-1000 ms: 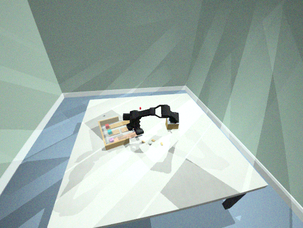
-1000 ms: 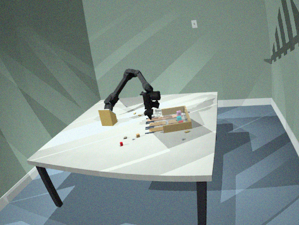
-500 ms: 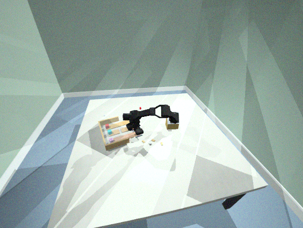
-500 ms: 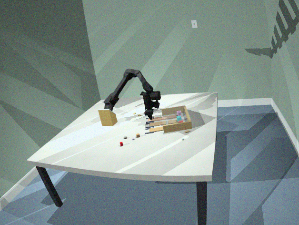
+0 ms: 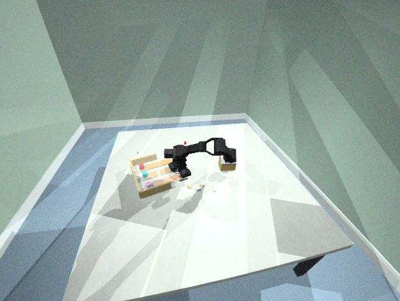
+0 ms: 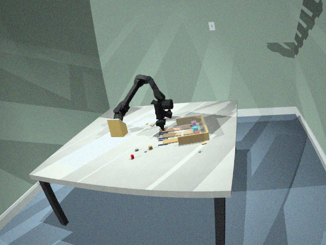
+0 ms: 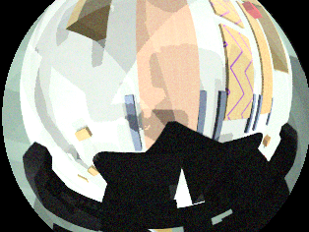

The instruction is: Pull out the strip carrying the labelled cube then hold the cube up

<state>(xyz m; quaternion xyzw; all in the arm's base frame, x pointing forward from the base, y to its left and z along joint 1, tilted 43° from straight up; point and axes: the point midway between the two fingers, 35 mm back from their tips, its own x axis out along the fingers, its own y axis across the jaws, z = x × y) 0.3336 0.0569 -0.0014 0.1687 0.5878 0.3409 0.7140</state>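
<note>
The tan strip lies 10 cm ahead of my gripper tip and 3 cm to the left of it. Also, from my gripper tip: red peg: 38 cm to the right, 6 cm behind, 1 cm above; then purple cube marked h: 21 cm ahead, 7 cm to the left, 2 cm above.
</note>
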